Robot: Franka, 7 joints.
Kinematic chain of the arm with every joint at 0, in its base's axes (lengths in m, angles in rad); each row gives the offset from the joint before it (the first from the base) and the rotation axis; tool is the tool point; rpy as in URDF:
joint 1: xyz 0 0 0.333 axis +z
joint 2: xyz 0 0 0 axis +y
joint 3: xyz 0 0 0.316 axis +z
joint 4: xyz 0.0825 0 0 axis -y
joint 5: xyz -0.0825 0 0.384 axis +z
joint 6: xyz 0 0 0 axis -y
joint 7: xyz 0.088 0 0 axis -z
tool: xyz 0 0 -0.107 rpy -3.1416 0 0
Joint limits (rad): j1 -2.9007..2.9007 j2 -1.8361..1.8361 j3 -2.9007..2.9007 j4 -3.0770..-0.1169 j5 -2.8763..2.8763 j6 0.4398..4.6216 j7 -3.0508..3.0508
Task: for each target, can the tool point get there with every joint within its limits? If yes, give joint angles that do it. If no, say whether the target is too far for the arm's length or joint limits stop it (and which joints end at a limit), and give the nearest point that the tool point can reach.
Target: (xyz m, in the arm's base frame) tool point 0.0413 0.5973 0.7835
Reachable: yes | joints 1.3983 0.0446 0.2054 -1.4993 0.9275 2.9901 0.2560
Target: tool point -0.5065 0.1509 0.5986
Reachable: yes | joints 0.9682 -0.7576 1.4322 -2.1402 -0.0422 4.1733 0.6681
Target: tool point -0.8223 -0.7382 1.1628
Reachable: no: too far | nearest point -0.5105 -0.4583 0.8481 | short by 0.524 m
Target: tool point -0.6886 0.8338 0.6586
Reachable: no: too far | nearest point -0.5231 0.6334 0.5803 | short by 0.271 m
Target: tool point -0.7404 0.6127 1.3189
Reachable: no: too far | nearest point -0.4613 0.3818 0.9473 | short by 0.519 m
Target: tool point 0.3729 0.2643 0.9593
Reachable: yes | joints -0.7820 0.5579 2.1985 -1.1182 2.2820 2.9487 -1.5853
